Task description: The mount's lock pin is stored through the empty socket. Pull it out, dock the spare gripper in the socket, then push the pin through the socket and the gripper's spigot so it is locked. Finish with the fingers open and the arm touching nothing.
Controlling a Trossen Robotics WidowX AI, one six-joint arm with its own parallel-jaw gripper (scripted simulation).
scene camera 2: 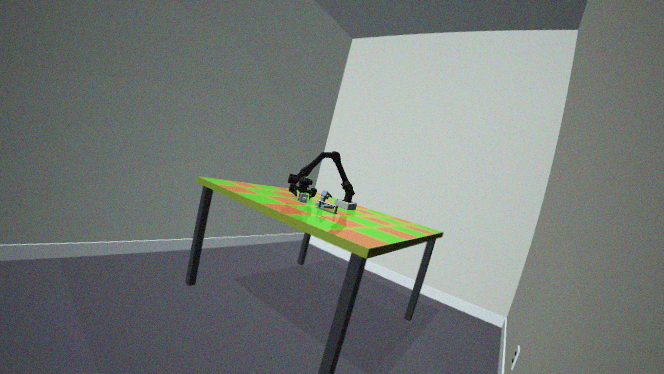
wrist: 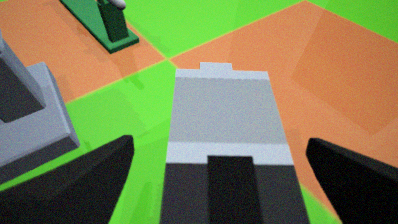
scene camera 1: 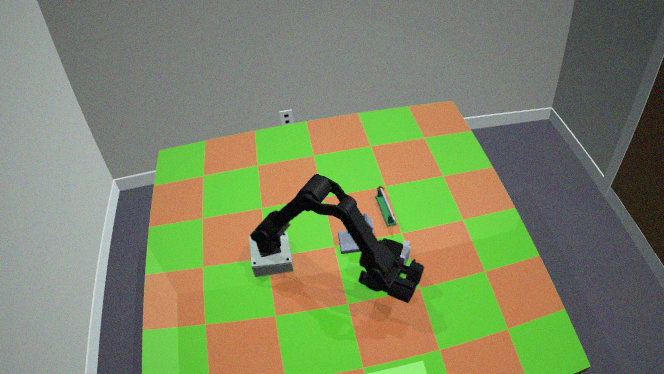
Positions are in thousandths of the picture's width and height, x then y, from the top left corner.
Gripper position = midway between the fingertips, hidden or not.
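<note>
My gripper (wrist: 557,645) is open, and it's holding nothing. There's a spare gripper (wrist: 572,667) that I can see too.
</note>
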